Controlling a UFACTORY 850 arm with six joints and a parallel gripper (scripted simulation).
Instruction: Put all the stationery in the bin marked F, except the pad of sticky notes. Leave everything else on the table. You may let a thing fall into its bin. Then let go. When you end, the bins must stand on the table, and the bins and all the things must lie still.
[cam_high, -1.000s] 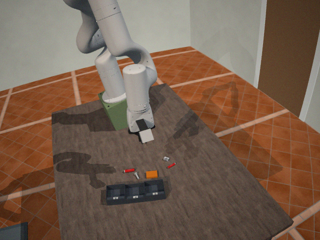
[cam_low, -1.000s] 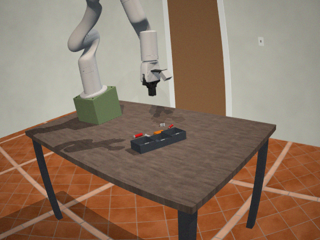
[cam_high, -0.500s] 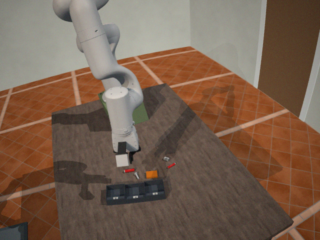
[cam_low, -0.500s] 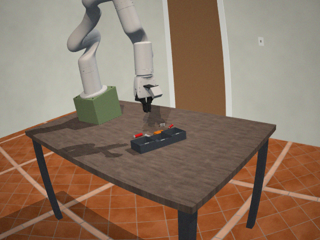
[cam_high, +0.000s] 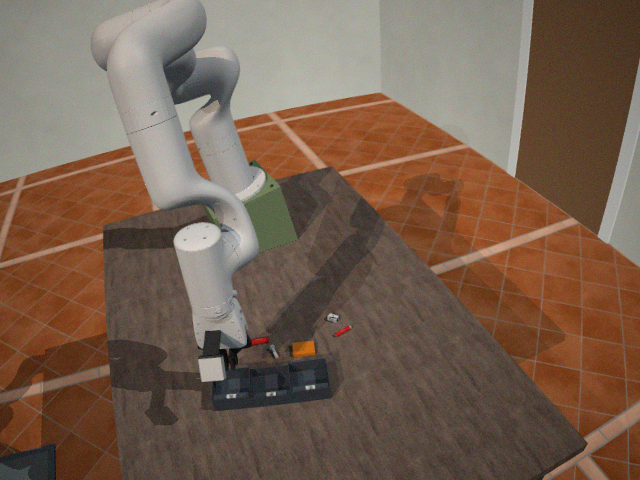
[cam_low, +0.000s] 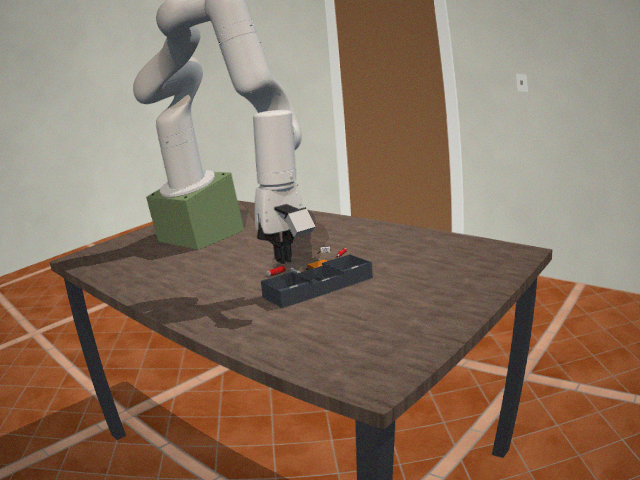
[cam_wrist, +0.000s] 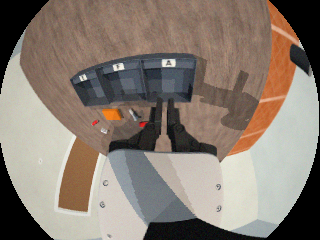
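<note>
The dark three-compartment bin is 8 cm below my hand, 7 cm to the left of it and 3 cm ahead of it. The rest, counted from my hand: silver bolt (11 cm to the left, 9 cm below, 8 cm behind); then red marker (12 cm behind, 9 cm below, 8 cm to the left); then orange sticky-note pad (18 cm to the left, 10 cm below, 6 cm behind).
</note>
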